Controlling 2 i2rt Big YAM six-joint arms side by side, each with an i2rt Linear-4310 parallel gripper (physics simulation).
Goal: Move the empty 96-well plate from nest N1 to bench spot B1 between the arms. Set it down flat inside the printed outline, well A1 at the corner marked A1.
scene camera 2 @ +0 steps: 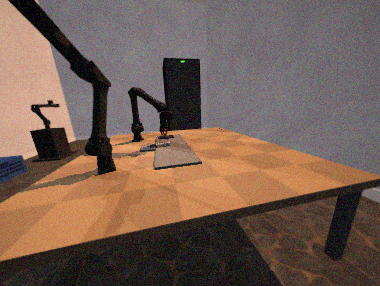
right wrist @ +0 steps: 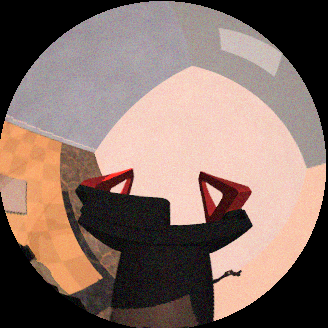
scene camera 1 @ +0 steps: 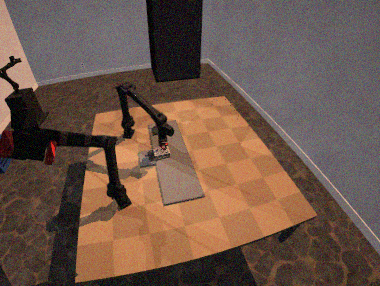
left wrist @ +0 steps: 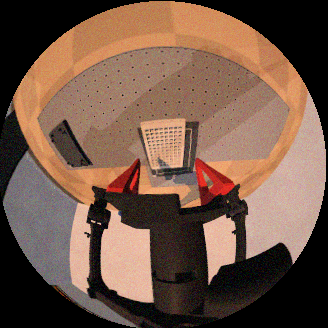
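Where they show: left gripper, between the fingertips: (scene camera 2: 164, 136) (scene camera 1: 163, 145) (left wrist: 168, 160); right gripper, between the fingertips: (right wrist: 166, 173) (scene camera 1: 34, 155); left arm's base, origin of its link: (scene camera 2: 138, 140) (scene camera 1: 129, 134) (left wrist: 103, 191); right arm's base, origin of its link: (scene camera 2: 106, 169) (scene camera 1: 122, 200).
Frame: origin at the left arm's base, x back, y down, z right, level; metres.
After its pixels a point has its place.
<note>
The pale 96-well plate (scene camera 1: 161, 153) @[x -0.368, y -0.028, z 0.251 m] (scene camera 2: 163, 143) @[x -0.372, y -0.028, z 0.240 m] (left wrist: 164, 144) @[x -0.375, y -0.029, z 0.218 m] looks flat on a dark pad (left wrist: 195, 131) @[x -0.419, y -0.015, z 0.275 m] at spot B1. A white printed line (left wrist: 189, 146) @[x -0.378, y -0.015, z 0.281 m] runs along the plate's right side in the left wrist view; no line shows along its left side. I cannot tell whether every side is inside the outline, nor read A1. My left gripper (scene camera 1: 164, 145) @[x -0.383, y -0.083, z 0.220 m] (scene camera 2: 164, 132) @[x -0.383, y -0.083, z 0.220 m] (left wrist: 168, 160) @[x -0.383, y -0.083, z 0.220 m] is open above the plate, gripping nothing. Nest N1 (left wrist: 70, 145) @[x -0.318, y -0.025, z -0.044 m], a dark holder, is empty. My right gripper (scene camera 1: 28, 150) @[x -0.299, y -0.851, z 1.124 m] (right wrist: 166, 173) @[x -0.299, y -0.851, z 1.124 m] is open and empty, raised at the left in scene camera 1.
The long grey board (scene camera 1: 181, 180) @[x -0.559, y -0.013, z 0.496 m] (scene camera 2: 176, 156) @[x -0.556, y -0.013, z 0.529 m] (left wrist: 165, 70) @[x -0.514, y -0.013, z 0.176 m] has rows of holes and lies on the checkered wooden table (scene camera 1: 240, 175) @[x -0.995, y 0.000, z 0.402 m] (scene camera 2: 240, 175) @[x -0.921, y 0.000, z 0.750 m]. A grey patch (scene camera 1: 145, 159) @[x -0.248, y -0.013, z 0.318 m] extends past the board's left edge. A tall black cabinet (scene camera 1: 175, 40) (scene camera 2: 182, 92) stands behind the table.
</note>
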